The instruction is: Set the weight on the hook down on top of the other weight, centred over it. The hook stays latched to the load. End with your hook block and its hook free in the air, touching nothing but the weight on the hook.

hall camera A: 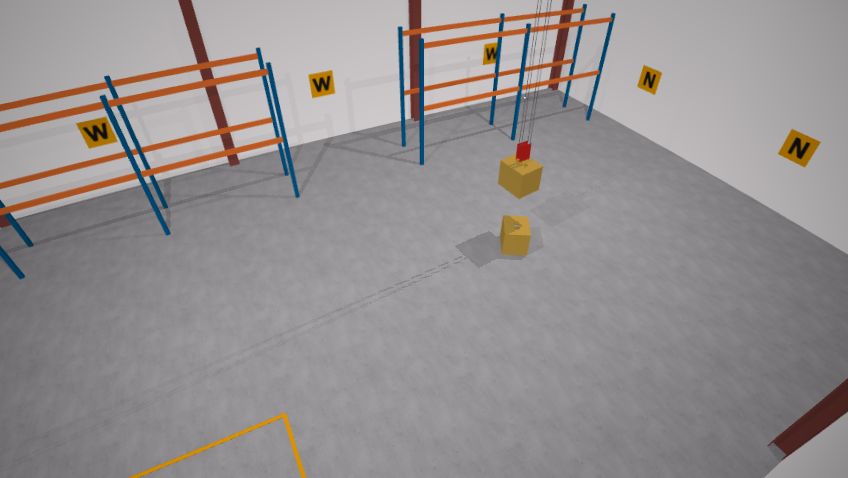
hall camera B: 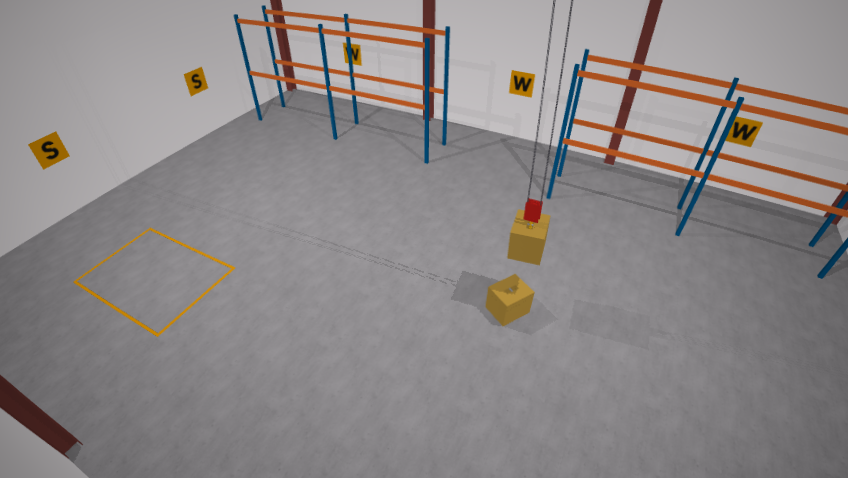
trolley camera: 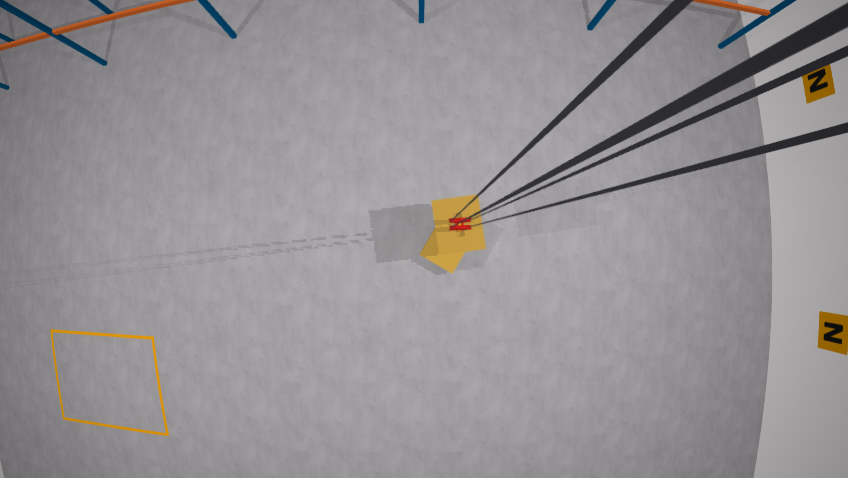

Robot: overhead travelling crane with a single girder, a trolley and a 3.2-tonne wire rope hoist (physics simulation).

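The ochre weight on the hook (hall camera A: 519, 179) (hall camera B: 526, 248) (trolley camera: 469, 242) hangs level in the air under my red hook block (hall camera A: 523, 150) (hall camera B: 532, 210) (trolley camera: 460, 223). My hook (hall camera A: 521, 162) (hall camera B: 530, 223) is shut on that weight's top. The other weight (hall camera A: 514, 244) (hall camera B: 509, 305) (trolley camera: 450, 263), also an ochre block, stands on the floor, turned to a different angle. A gap shows between the two in both hall views. In the trolley view the hanging weight covers most of the lower one, whose visible corner sticks out at the lower left.
Blue and orange racks (hall camera A: 421, 100) (hall camera B: 426, 100) stand along the W wall, with another rack (hall camera A: 136, 163) (hall camera B: 709, 166) beside them. A yellow outlined square (hall camera A: 207, 445) (hall camera B: 116, 308) (trolley camera: 102, 334) is marked on the floor, away from both weights. Wires rise from the hook block.
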